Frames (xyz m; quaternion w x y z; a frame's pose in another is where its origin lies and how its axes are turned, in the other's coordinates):
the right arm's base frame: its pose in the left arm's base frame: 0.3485 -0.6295 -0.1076 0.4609 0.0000 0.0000 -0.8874
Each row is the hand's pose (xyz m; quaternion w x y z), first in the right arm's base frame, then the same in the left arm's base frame.
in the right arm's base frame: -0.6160 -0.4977 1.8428 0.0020 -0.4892 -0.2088 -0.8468
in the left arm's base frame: 0.2956 0.1607 1.7352 0.7506 0.4108 -0.3379 0.3921
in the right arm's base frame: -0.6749 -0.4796 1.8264 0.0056 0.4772 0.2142 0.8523
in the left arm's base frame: 0.3443 0.1984 1.7188 0.7589 0.4100 -0.3247 0.3879
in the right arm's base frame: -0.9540 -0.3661 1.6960 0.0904 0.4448 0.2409 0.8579
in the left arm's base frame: 0.5976 0.3615 1.5884 0.8030 0.4188 -0.2837 0.3152
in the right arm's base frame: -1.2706 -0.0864 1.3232 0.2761 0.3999 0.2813 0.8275
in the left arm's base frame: 1.0085 0.4596 1.2156 0.8616 0.4340 -0.2252 0.1364
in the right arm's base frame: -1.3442 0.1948 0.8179 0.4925 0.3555 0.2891 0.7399
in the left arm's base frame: 1.2809 0.3581 0.7103 0.8836 0.4204 -0.1822 -0.0960
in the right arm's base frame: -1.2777 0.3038 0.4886 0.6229 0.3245 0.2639 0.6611
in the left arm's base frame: 1.3318 0.2410 0.3810 0.8738 0.3838 -0.1663 -0.2481
